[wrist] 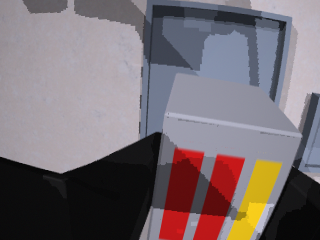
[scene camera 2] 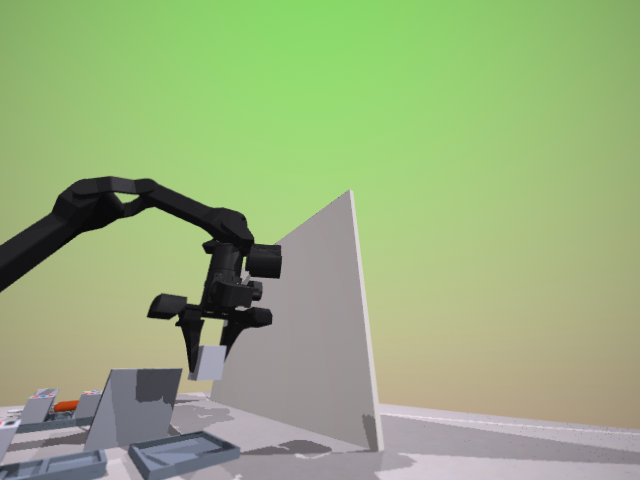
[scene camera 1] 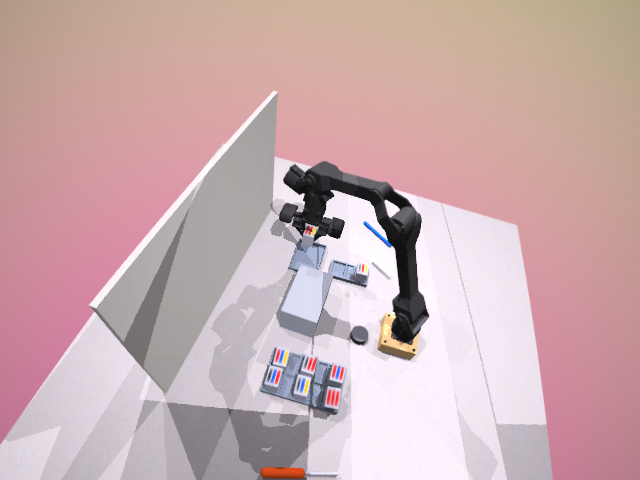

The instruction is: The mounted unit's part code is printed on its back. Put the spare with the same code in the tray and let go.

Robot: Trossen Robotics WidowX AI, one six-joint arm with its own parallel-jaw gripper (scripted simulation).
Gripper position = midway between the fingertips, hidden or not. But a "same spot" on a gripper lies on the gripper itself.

my gripper: wrist; scene camera 2; scene camera 1 309, 238
same spot on my gripper: (wrist: 117, 189) = (scene camera 2: 229, 336)
